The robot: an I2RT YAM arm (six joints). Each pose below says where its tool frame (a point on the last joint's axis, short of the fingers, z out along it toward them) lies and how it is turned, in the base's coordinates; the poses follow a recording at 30 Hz.
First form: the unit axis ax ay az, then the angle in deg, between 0 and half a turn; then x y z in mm.
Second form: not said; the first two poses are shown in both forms.
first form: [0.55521 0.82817 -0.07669 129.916 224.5 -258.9 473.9]
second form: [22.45 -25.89 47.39 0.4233 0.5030 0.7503 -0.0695]
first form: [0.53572 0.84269 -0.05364 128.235 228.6 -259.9 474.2]
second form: [22.86 -25.99 47.42 0.4365 0.4820 0.7582 -0.0483]
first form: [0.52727 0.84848 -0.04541 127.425 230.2 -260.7 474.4]
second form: [23.02 -26.07 47.44 0.4429 0.4727 0.7607 -0.0407]
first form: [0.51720 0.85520 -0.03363 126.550 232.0 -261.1 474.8]
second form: [23.20 -26.11 47.48 0.4497 0.4620 0.7638 -0.0300]
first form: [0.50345 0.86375 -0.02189 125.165 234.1 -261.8 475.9]
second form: [23.41 -26.18 47.59 0.4605 0.4469 0.7667 -0.0194]
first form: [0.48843 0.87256 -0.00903 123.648 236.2 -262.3 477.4]
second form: [23.62 -26.23 47.74 0.4722 0.4306 0.7692 -0.0080]
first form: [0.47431 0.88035 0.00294 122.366 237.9 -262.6 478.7]
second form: [23.79 -26.26 47.87 0.4820 0.4156 0.7713 0.0026]
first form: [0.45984 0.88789 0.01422 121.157 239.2 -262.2 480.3]
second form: [23.92 -26.22 48.03 0.4912 0.4005 0.7734 0.0124]
